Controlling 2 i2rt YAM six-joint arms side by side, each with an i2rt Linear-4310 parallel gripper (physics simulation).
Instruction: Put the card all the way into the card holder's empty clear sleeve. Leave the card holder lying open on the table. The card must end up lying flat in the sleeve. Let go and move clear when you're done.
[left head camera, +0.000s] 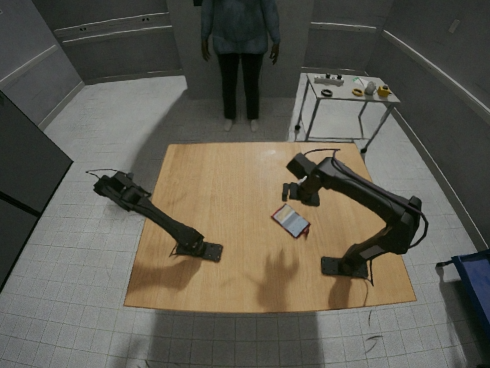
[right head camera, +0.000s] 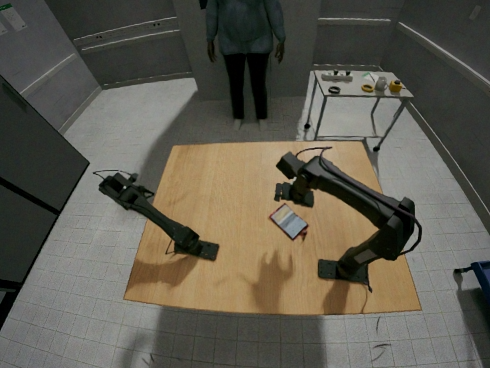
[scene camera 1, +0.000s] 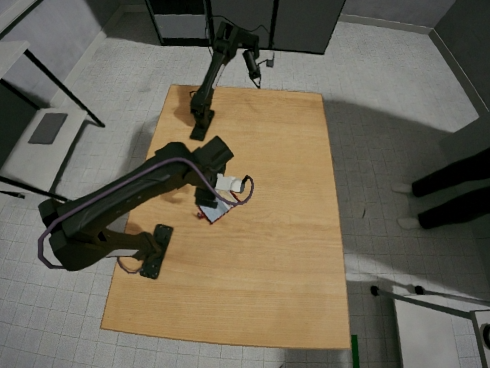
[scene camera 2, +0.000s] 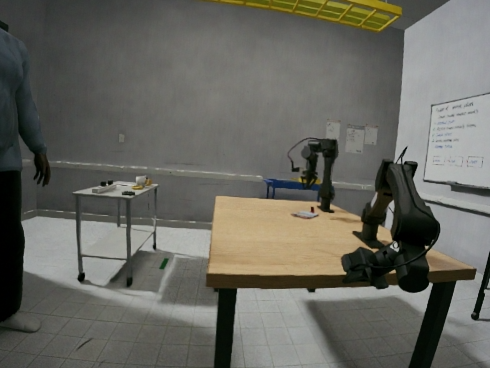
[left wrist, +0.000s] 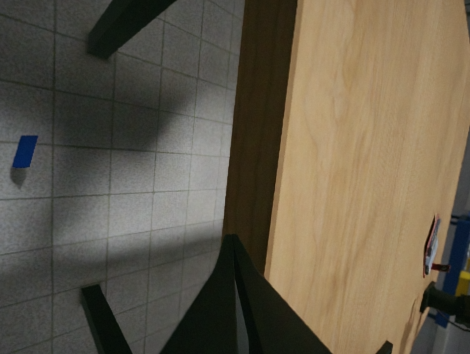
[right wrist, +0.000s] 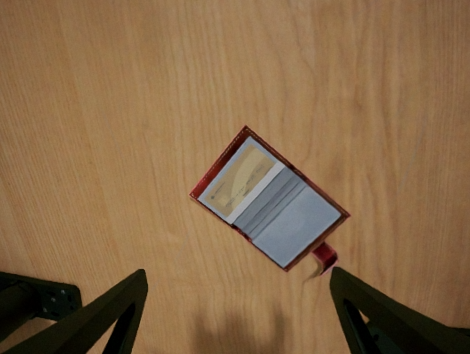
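The blue card (left wrist: 25, 151) shows in the left wrist view at the far left, against the floor tiles past the table's edge, with a small shadow below it; whether it touches the floor is unclear. The red card holder (left head camera: 291, 220) (right head camera: 288, 221) (scene camera 1: 217, 212) (scene camera 2: 305, 214) (left wrist: 431, 245) (right wrist: 270, 197) lies open on the table. Its left half holds a tan card (right wrist: 240, 180); the clear sleeve (right wrist: 300, 225) on its right half looks empty. My left gripper (left wrist: 229, 242) (scene camera 1: 258, 85) is shut with nothing in it, at the table's end edge. My right gripper (right wrist: 239, 277) is open above the holder.
The wooden table (left head camera: 225, 200) (left wrist: 350, 150) carries both arm bases. A dark table leg (left wrist: 120, 25) stands on the floor in the left wrist view. The holder's red strap (right wrist: 326, 256) sticks out at its lower right. A white cart (scene camera 2: 100, 191) and a standing person (left head camera: 241, 30) are beyond the table.
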